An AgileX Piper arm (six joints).
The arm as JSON. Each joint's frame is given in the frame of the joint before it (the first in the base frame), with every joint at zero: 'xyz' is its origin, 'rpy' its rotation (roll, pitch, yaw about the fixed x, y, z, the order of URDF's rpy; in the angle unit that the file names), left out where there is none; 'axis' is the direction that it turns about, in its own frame. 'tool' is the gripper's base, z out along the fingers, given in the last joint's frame.
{
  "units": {
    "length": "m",
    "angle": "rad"
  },
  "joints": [
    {
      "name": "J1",
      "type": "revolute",
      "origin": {
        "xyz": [
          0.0,
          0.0,
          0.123
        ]
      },
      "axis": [
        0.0,
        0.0,
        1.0
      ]
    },
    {
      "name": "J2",
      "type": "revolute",
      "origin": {
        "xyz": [
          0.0,
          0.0,
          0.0
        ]
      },
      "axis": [
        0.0,
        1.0,
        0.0
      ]
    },
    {
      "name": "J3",
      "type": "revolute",
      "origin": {
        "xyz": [
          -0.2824,
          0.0,
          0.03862
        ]
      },
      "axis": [
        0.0,
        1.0,
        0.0
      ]
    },
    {
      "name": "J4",
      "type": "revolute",
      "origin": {
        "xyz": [
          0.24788,
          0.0,
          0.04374
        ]
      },
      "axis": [
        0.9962,
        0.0,
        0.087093
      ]
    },
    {
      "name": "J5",
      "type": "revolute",
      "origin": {
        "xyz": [
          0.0,
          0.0,
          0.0
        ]
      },
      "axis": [
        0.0,
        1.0,
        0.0
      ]
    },
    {
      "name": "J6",
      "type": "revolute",
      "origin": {
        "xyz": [
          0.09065,
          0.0,
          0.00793
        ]
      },
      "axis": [
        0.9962,
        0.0,
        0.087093
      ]
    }
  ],
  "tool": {
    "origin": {
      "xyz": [
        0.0,
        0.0,
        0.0
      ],
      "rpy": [
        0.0,
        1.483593,
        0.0
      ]
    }
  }
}
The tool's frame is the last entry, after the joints.
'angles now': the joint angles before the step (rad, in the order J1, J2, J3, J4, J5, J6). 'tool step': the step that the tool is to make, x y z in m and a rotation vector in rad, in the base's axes. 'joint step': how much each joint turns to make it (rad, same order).
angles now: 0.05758 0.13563 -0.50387 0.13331 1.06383 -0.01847
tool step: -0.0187 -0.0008 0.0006 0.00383 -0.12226 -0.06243
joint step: -0.06268 -0.12396 -0.00013 0.00040 0.00175 0.00046
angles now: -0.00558 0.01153 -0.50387 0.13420 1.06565 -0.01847
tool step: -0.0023 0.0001 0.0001 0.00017 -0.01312 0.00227
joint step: 0.00121 -0.01350 -0.00101 0.00109 0.00148 -0.00064
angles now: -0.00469 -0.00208 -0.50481 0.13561 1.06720 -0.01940
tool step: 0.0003 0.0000 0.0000 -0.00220 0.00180 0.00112
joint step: -0.00002 0.00195 0.00001 0.00001 0.00013 -0.00249
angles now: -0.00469 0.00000 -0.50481 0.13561 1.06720 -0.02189
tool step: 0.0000 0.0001 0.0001 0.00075 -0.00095 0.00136
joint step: 0.00047 -0.00004 -0.00010 0.00136 -0.00075 -0.00049
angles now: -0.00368 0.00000 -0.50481 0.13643 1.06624 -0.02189
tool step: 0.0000 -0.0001 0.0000 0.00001 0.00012 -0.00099
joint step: 0.00024 0.00001 -0.00005 -0.00125 0.00002 0.00118
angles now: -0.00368 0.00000 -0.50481 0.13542 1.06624 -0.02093
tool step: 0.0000 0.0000 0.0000 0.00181 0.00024 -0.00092
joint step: 0.00000 0.00000 0.00000 0.00000 0.00000 0.00204
